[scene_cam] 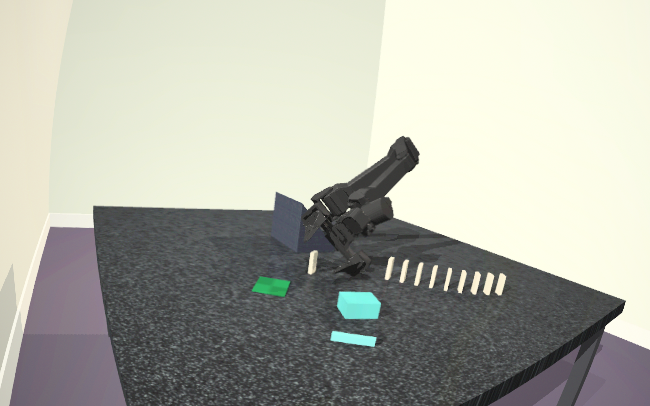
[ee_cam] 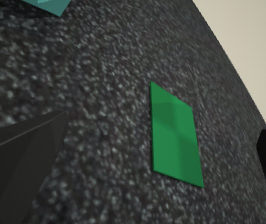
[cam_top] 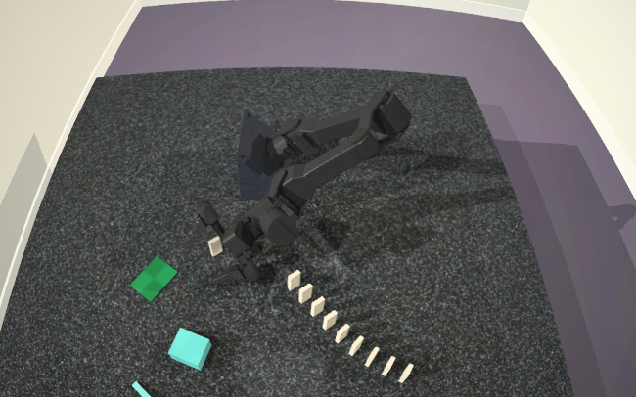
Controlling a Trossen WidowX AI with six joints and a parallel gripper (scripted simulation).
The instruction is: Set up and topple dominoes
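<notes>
The flat green tile lies 110 mm to the right of my gripper tip and 60 mm below it. Also, from my gripper tip: cyan block: 170 mm ahead, 50 mm below; thin cyan bar: 280 mm ahead, 80 mm to the right, 60 mm below.
</notes>
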